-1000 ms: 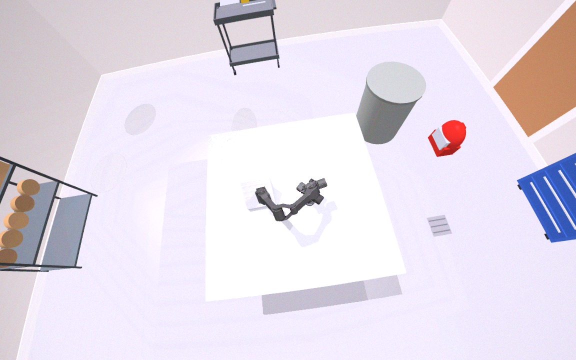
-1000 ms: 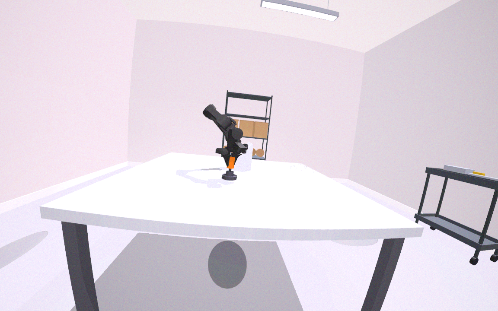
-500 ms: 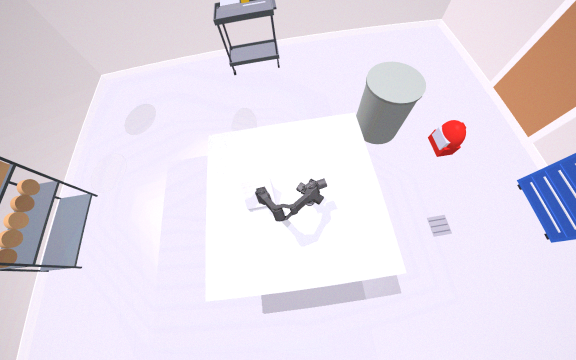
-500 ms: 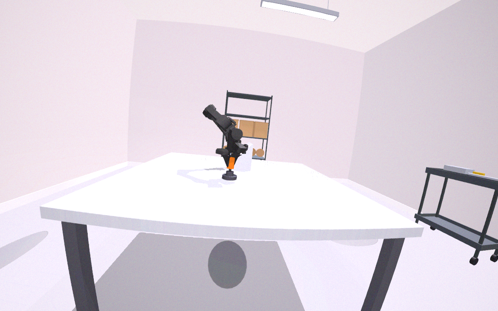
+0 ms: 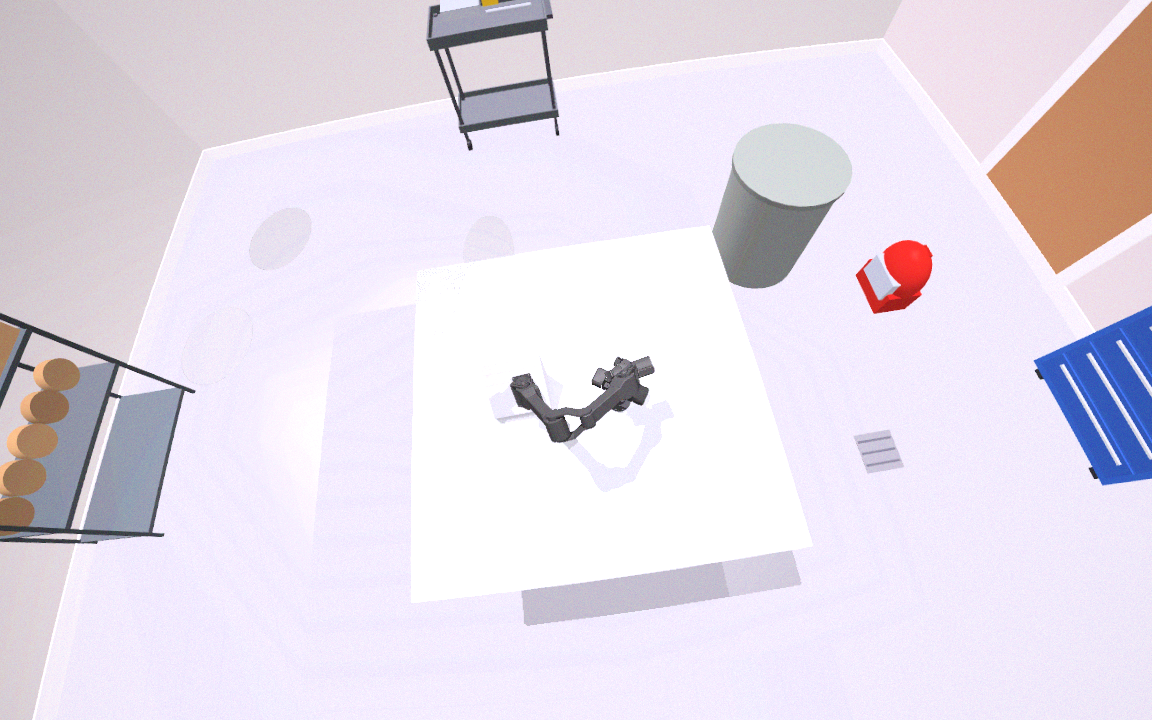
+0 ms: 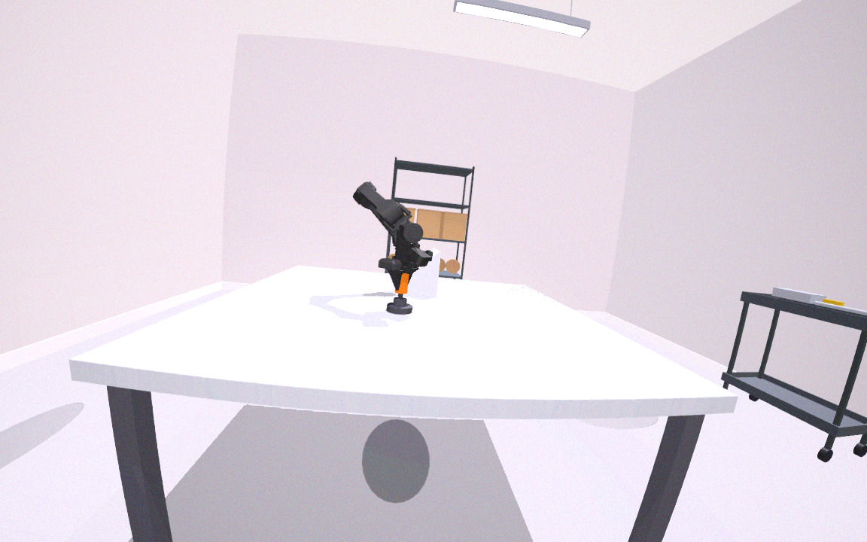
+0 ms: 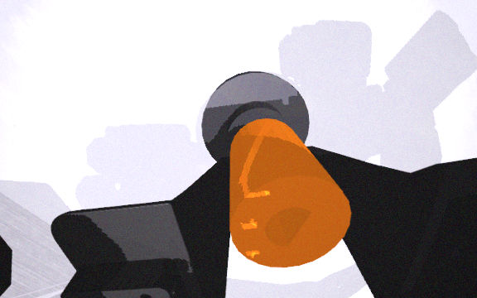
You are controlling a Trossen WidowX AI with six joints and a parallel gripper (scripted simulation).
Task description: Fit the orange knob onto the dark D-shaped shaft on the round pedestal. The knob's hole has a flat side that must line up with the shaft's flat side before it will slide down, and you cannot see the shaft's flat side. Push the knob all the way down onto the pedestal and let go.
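Now: gripper tip 2 cm below the orange knob. The rest, counted from my gripper tip: dark round pedestal: 4 cm below.
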